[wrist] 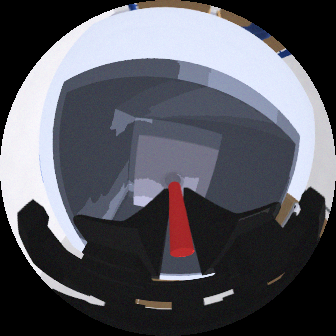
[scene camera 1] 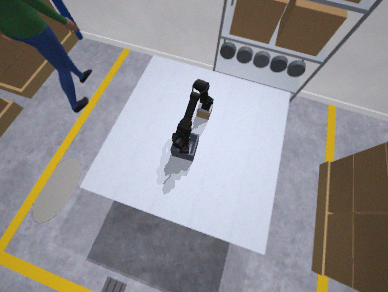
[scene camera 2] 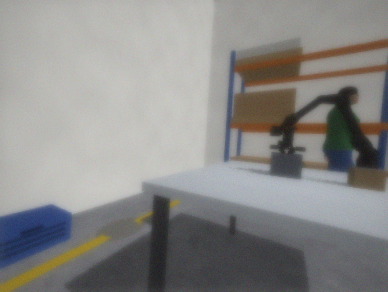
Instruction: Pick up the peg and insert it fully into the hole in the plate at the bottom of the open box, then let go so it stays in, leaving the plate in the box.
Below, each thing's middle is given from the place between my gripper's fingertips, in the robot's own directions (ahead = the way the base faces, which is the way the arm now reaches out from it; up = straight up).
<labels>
The dark grey box (scene camera 2: pixel 285 165) lies 2 cm below my hand. From my hand the other things lie so: plate (wrist: pixel 159 160) (5 cm below); red peg (wrist: pixel 180 243) (1 cm to the left, 2 cm above).
</labels>
